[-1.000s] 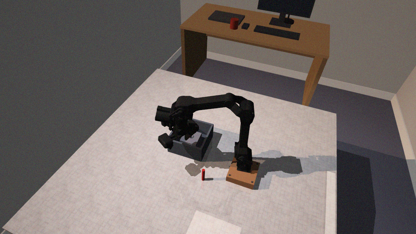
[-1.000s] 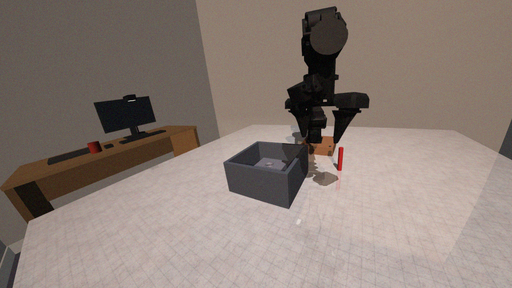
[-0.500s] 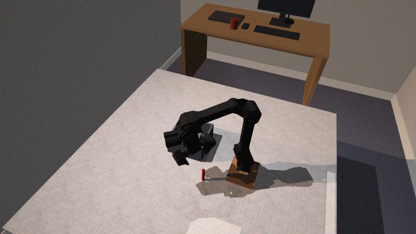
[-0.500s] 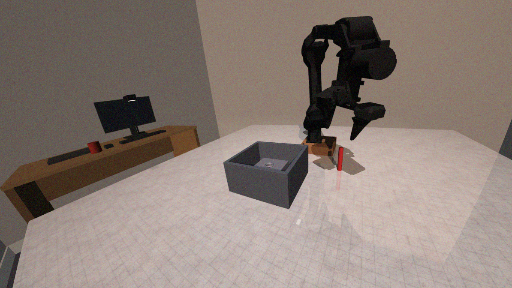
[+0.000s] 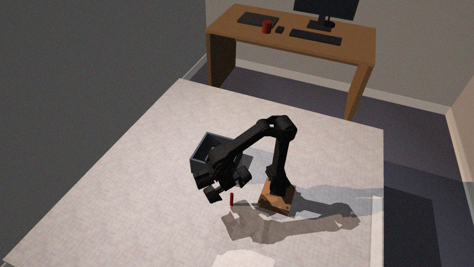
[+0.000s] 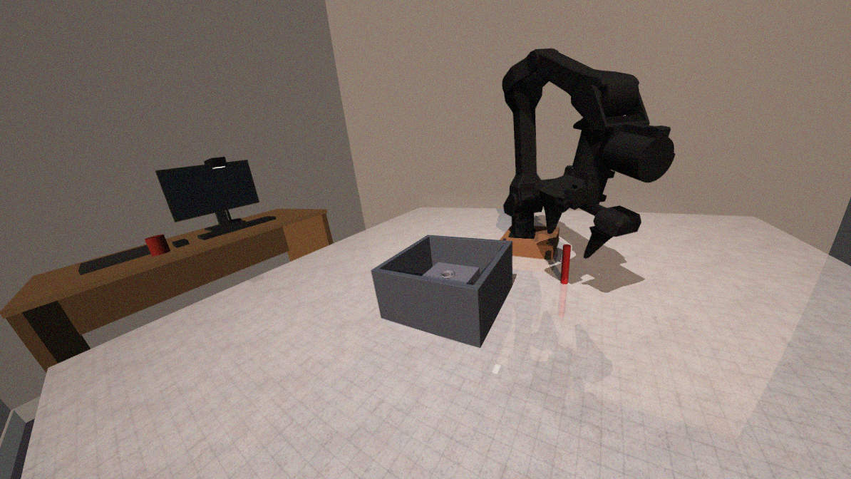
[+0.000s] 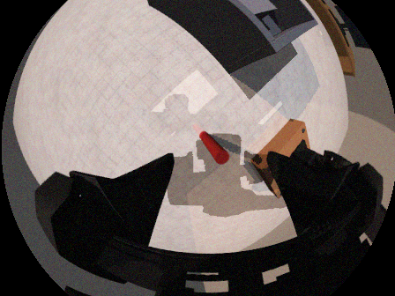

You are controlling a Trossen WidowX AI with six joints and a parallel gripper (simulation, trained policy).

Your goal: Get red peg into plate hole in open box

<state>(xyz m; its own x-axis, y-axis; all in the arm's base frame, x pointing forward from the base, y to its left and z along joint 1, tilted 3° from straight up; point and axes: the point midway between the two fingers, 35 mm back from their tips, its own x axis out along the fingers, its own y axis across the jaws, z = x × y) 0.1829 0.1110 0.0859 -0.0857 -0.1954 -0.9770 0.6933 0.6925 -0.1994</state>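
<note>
The red peg is 4 cm below my gripper tip. From my gripper tip the other things lie so: light grey plate: 12 cm ahead, 20 cm to the right, 4 cm below; dark grey box: 12 cm ahead, 20 cm to the right, 6 cm below.
</note>
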